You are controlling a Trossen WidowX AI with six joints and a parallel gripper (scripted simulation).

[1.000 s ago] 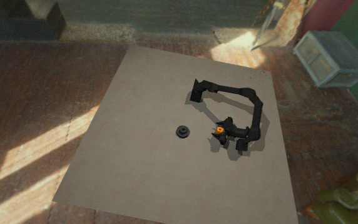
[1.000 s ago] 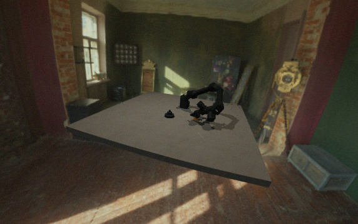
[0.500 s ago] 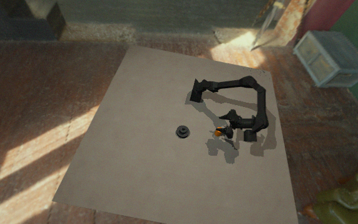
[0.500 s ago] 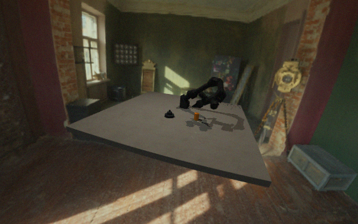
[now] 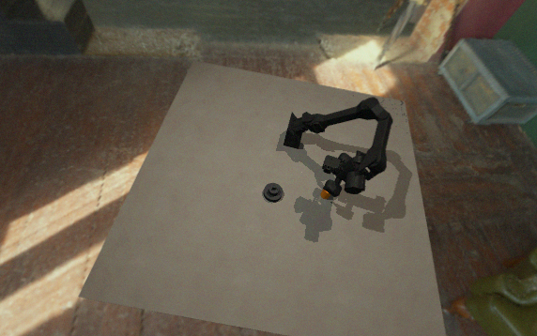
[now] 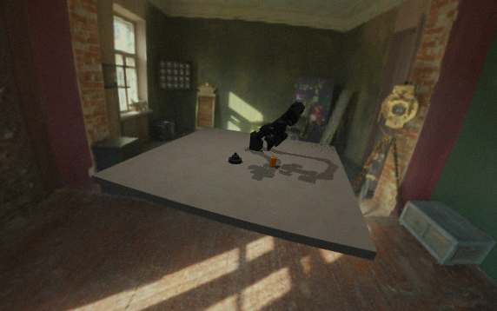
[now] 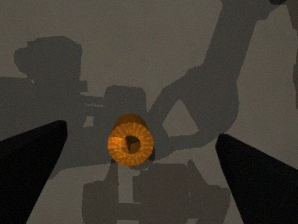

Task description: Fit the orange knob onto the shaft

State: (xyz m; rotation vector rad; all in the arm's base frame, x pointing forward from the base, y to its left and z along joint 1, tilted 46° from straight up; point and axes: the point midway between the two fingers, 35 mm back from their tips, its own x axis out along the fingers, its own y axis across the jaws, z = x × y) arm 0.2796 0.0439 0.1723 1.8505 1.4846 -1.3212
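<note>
The orange knob lies 8 cm below my gripper tip, 2 cm to the left of it and 1 cm ahead of it. From my gripper tip the other things lie so: round dark pedestal (22 cm to the right, 8 cm below, 4 cm ahead).
</note>
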